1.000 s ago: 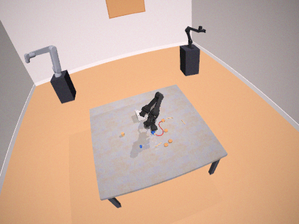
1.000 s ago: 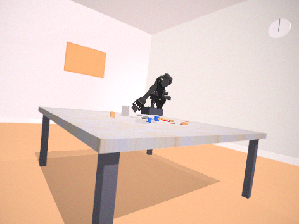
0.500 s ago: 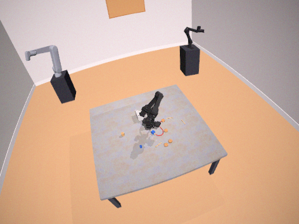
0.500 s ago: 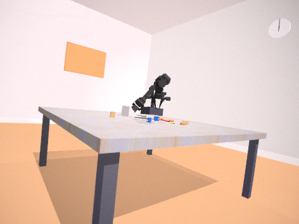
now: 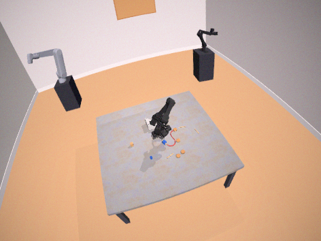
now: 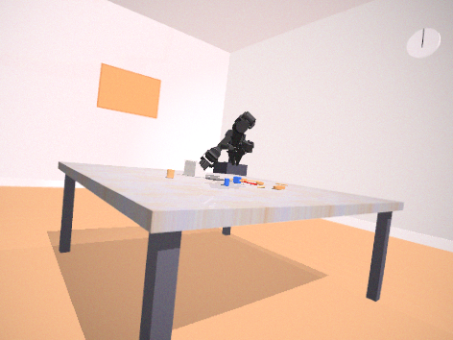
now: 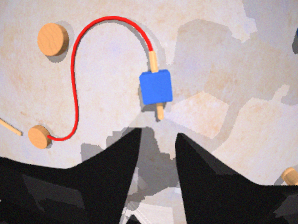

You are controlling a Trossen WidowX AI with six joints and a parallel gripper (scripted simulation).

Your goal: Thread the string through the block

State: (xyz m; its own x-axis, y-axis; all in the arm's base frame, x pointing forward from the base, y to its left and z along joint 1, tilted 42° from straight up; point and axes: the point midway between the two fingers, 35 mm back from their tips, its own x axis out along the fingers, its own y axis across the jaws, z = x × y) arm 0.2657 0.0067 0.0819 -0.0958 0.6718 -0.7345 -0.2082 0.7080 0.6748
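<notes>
Right now the blue block is 2 cm ahead of my gripper tip, 1 cm to the left of it and 7 cm below it. Also, from my gripper tip: round wooden button: 12 cm behind, 16 cm to the left, 8 cm below; then wooden block: 5 cm behind, 32 cm to the right, 7 cm below; then short stick: 14 cm behind, 23 cm to the left, 8 cm below.
</notes>
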